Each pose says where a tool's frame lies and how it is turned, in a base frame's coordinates. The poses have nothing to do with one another.
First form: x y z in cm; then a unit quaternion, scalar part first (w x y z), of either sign.
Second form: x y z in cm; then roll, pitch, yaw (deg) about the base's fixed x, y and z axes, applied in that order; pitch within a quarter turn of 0, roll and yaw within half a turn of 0. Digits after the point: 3 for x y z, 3 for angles.
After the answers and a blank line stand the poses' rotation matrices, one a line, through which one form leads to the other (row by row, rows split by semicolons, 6 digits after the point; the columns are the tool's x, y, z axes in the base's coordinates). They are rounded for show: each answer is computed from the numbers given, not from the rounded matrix.
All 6 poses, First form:
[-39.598 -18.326 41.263 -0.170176 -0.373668 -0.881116 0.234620]
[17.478 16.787 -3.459 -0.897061 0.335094 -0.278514 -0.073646]
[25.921 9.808 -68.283 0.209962 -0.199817 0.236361 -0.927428]
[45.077 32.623 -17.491 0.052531 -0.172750 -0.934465 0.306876]
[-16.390 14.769 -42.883 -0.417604 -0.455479 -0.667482 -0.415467]
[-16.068 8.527 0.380 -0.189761 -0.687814 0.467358 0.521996]
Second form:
[-39.598 -18.326 41.263 -161.012 28.374 138.879]
[17.478 16.787 -3.459 -42.085 33.301 -3.741]
[25.921 9.808 -68.283 -32.867 -15.746 -149.816]
[45.077 32.623 -17.491 -143.722 0.450 159.200]
[-16.390 14.769 -42.883 108.120 10.312 103.897]
[-16.068 8.527 0.380 117.086 32.731 -88.761]

-0.662825 0.738343 0.124550; 0.578637 0.610651 -0.540634; -0.475230 -0.286276 -0.831987
0.834012 -0.318787 0.450331; -0.054527 0.764577 0.642222; -0.549045 -0.560177 0.620284
-0.831978 0.294991 0.469885; -0.483907 -0.800099 -0.354508; 0.271378 -0.522324 0.808413
-0.934796 0.290617 -0.204202; 0.355099 0.751969 -0.555380; -0.007849 -0.591679 -0.806135
-0.236291 0.261047 0.935960; 0.955050 0.239852 0.174214; -0.179013 0.935054 -0.305988
0.018194 -0.444801 -0.895444; -0.841019 -0.491135 0.226877; -0.540699 0.748958 -0.383022

